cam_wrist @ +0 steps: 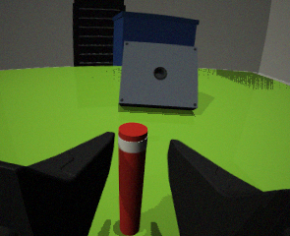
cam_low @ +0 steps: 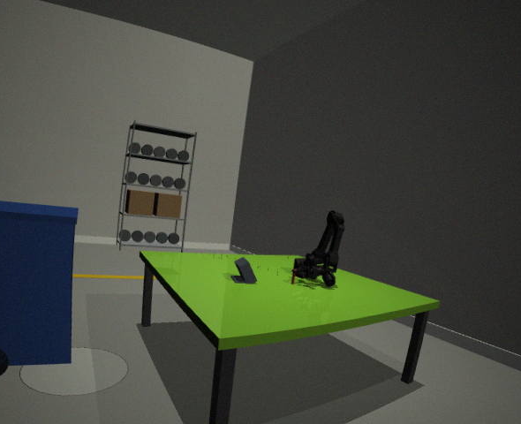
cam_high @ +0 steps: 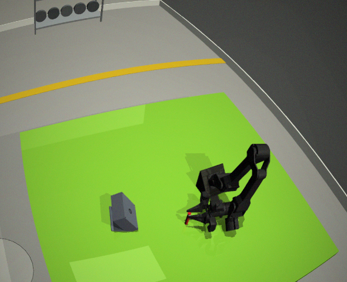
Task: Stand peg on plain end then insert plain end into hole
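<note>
My gripper tip is now 10 mm to the right of the peg and 10 mm above it. The rest, counted from my gripper tip: sloped panel: 230 mm ahead, 110 mm to the right, 20 mm below.
</note>
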